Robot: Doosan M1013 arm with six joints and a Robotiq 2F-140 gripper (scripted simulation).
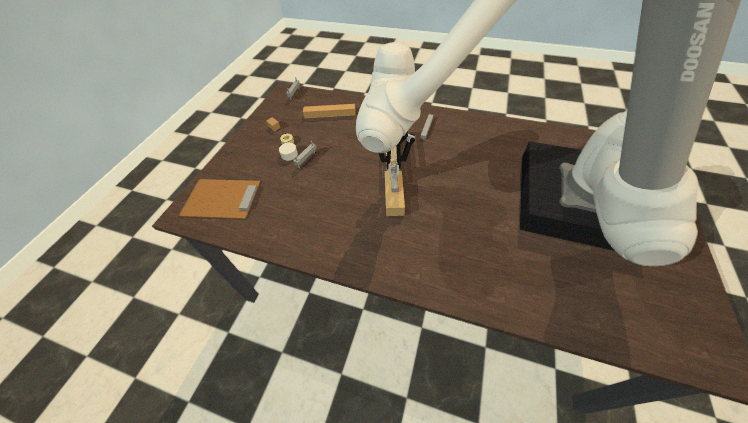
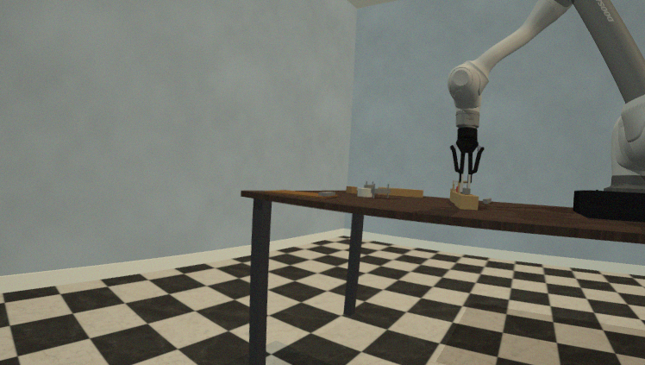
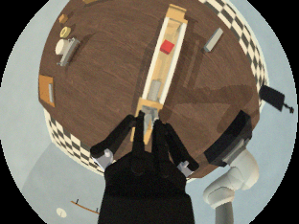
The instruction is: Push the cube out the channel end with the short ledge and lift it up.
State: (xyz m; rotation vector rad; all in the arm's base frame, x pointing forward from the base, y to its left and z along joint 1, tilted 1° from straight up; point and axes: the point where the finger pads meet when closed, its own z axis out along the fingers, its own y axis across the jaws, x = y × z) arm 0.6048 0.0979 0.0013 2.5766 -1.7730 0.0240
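My gripper is now 4 cm past the grey piece, 33 cm to the left of it and 8 cm above it. Also, from my hand: yellow ring: 48 cm ahead, 8 cm to the right, 7 cm below; red cube: 6 cm ahead, 15 cm to the right, 3 cm below; wooden channel: 5 cm ahead, 12 cm to the right, 3 cm below.
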